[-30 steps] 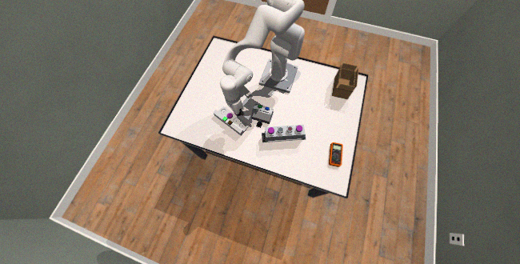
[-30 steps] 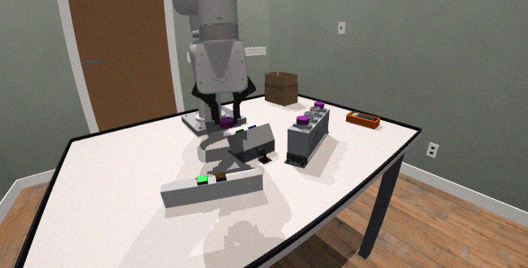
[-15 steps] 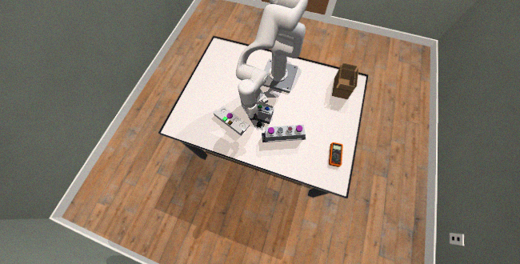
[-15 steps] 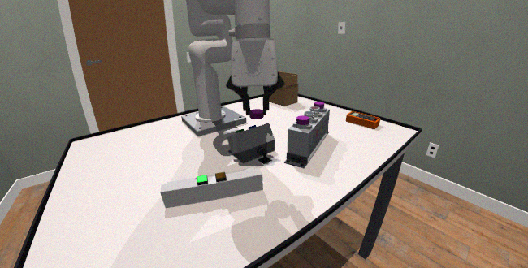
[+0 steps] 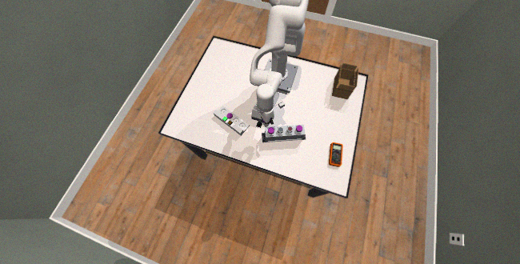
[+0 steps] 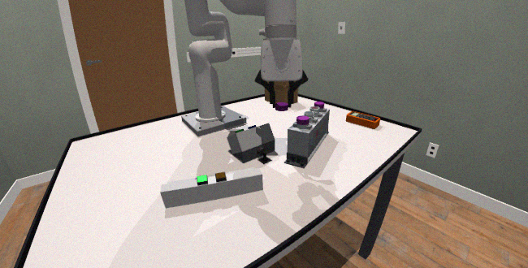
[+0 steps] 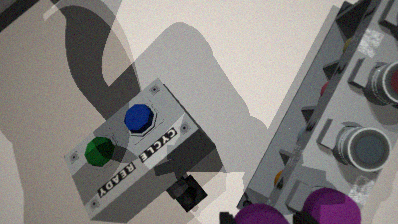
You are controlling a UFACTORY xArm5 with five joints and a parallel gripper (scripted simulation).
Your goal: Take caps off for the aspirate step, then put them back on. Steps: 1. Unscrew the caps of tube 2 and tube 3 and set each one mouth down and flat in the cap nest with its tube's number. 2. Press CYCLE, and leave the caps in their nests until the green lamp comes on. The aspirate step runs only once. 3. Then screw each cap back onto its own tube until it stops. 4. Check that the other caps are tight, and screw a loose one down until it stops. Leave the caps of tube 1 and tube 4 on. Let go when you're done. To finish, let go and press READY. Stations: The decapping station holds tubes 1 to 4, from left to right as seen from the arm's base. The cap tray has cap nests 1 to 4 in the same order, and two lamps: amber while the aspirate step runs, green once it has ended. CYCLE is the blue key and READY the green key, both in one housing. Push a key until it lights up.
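The grey decapping station lies 120 mm to the left of my hand and 170 mm below it. From my hand the other things lie so: key housing (90 mm behind, 50 mm to the right, 120 mm below); purple cap (20 mm below); blue key (110 mm behind, 30 mm to the right, 110 mm below).
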